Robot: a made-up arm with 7 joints.
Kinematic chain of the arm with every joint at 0, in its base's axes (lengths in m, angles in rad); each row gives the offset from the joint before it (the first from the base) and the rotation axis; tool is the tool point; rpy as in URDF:
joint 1: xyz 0.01 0 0.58 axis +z
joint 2: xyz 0 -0.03 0 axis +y
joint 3: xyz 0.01 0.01 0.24 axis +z
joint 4: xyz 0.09 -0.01 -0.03 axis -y
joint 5: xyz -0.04 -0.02 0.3 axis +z
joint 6: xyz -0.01 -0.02 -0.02 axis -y
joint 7: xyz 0.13 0.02 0 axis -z
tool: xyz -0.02 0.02 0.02 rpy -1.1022 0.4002 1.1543
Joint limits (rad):
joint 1: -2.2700..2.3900
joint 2: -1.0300..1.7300
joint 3: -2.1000..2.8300
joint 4: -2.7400..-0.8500
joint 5: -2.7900..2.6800
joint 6: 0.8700..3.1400
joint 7: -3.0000..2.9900
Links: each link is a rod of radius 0.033 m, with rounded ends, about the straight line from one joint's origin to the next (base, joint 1, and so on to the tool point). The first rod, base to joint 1, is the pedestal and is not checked.
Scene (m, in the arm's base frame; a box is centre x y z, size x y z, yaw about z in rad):
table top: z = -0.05
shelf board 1: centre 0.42 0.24 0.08 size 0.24 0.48 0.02 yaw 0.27
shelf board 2: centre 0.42 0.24 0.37 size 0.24 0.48 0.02 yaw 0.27
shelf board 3: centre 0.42 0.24 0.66 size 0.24 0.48 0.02 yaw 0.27
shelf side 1: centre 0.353 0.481 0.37 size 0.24 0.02 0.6 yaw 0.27
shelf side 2: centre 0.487 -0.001 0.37 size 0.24 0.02 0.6 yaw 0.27
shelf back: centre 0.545 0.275 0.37 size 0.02 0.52 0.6 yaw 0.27
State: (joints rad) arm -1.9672 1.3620 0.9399 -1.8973 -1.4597 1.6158 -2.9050
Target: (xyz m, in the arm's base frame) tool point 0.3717 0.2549 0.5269
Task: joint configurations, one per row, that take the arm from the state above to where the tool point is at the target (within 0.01 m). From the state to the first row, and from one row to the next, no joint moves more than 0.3 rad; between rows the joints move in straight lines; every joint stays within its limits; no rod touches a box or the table.
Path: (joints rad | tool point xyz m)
1: -2.0681 1.2333 0.7342 -2.1782 -1.4659 1.8875 -2.6450 | 0.2215 -0.2819 0.2826
2: -2.1691 1.1047 0.5285 -2.4591 -1.4721 2.1592 -2.3849 | 0.1405 -0.2222 0.2857
3: -2.2700 0.9760 0.3227 -2.7400 -1.4784 2.4309 -2.1249 | 0.0731 -0.1634 0.3170
4: -2.0071 1.0613 0.5508 -2.7400 -1.5995 2.3702 -2.3225 | 0.1868 -0.1071 0.3515
5: -1.7442 1.1465 0.7789 -2.7400 -1.7207 2.3094 -2.5202 | 0.2520 -0.0045 0.4020
6: -1.4813 1.2318 1.0070 -2.7400 -1.8419 2.2486 -2.7178 | 0.2550 0.1112 0.4627
7: -1.2184 1.3171 1.2350 -2.7400 -1.9631 2.1878 -2.9155 | 0.2018 0.2079 0.5269
8: -1.0818 1.3984 1.3425 -2.4877 -1.7328 1.9288 -2.9511 | 0.2932 0.2364 0.5216
9: -0.9453 1.4797 1.4499 -2.2355 -1.5026 1.6698 -2.9867 | 0.3717 0.2549 0.5269

